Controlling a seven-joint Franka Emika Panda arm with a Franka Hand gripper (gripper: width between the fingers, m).
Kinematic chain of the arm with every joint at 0, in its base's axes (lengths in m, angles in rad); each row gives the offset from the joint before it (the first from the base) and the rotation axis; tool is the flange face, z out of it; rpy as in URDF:
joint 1: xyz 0 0 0.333 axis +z
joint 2: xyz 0 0 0 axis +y
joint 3: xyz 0 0 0.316 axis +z
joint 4: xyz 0.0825 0 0 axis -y
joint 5: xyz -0.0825 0 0.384 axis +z
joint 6: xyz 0 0 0 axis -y
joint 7: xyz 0.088 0 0 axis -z
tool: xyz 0 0 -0.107 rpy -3.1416 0 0
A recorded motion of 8 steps. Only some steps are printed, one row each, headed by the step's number.
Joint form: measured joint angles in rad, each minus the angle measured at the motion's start. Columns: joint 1, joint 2, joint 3, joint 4, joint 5, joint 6, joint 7.
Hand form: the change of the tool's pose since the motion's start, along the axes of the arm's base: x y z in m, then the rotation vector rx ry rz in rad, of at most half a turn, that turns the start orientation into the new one. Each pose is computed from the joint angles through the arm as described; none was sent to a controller.
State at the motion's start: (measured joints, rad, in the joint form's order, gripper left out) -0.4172 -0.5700 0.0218 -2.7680 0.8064 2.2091 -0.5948
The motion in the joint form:
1: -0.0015 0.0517 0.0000 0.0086 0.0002 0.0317 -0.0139
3: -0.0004 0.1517 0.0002 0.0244 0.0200 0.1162 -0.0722
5: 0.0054 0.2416 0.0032 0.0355 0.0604 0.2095 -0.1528
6: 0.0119 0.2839 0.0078 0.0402 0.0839 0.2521 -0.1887
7: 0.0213 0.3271 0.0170 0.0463 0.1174 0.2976 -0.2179
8: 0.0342 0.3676 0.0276 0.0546 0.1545 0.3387 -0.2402
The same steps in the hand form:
1: 0.0054 -0.0062 -0.0128 -0.0086 0.0178 -0.0082
3: 0.0157 -0.0187 -0.0376 -0.0408 0.0249 -0.0179
5: 0.0235 -0.0284 -0.0617 -0.0823 0.0146 -0.0194
6: 0.0270 -0.0301 -0.0737 -0.1003 0.0136 -0.0172
7: 0.0314 -0.0295 -0.0857 -0.1150 0.0138 -0.0223
8: 0.0366 -0.0267 -0.0963 -0.1250 0.0150 -0.0292

